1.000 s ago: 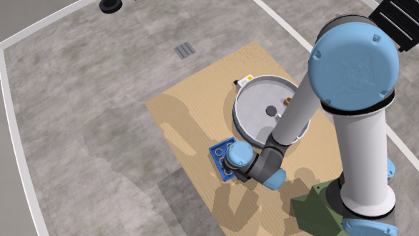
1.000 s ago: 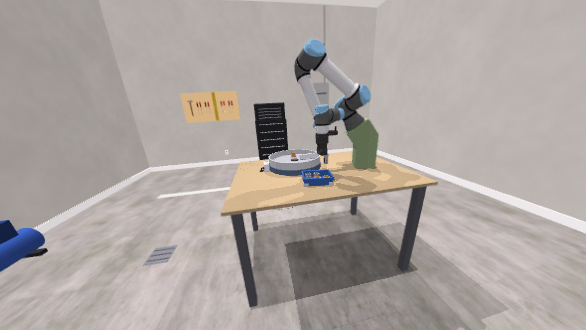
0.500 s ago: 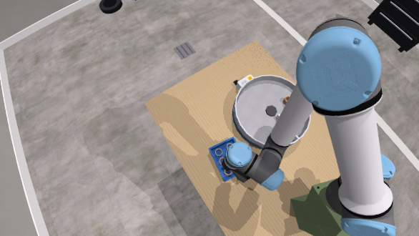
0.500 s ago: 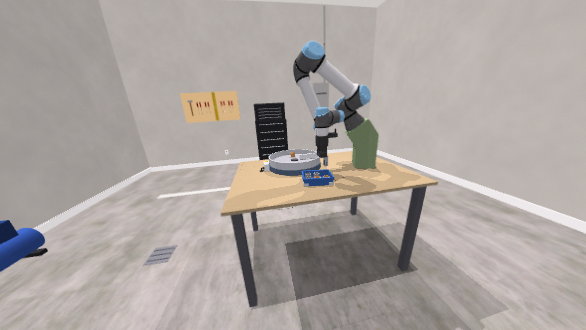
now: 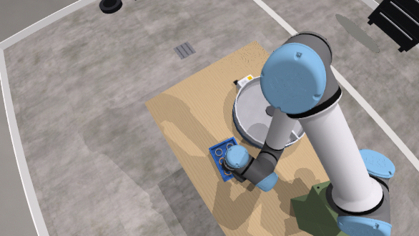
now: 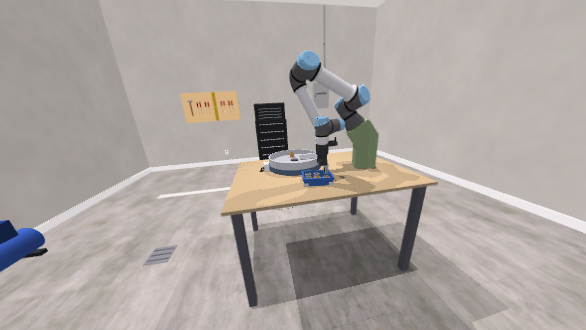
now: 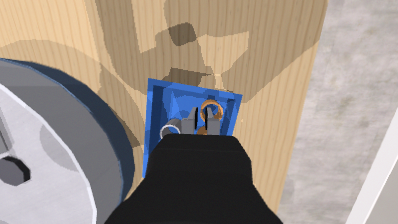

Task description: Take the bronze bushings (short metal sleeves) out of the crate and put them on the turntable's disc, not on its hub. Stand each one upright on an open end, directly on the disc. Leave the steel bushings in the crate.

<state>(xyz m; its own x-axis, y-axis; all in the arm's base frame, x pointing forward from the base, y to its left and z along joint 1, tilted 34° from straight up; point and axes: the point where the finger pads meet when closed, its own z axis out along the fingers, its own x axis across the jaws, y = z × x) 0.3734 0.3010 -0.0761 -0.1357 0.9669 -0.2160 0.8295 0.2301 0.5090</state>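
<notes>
Right now my hand is 50 mm short of the blue crate, 50 mm above it and 20 mm to the left of it. Round my hand: grey turntable disc: 350 mm to the right, 190 mm ahead, 20 mm below.
</notes>
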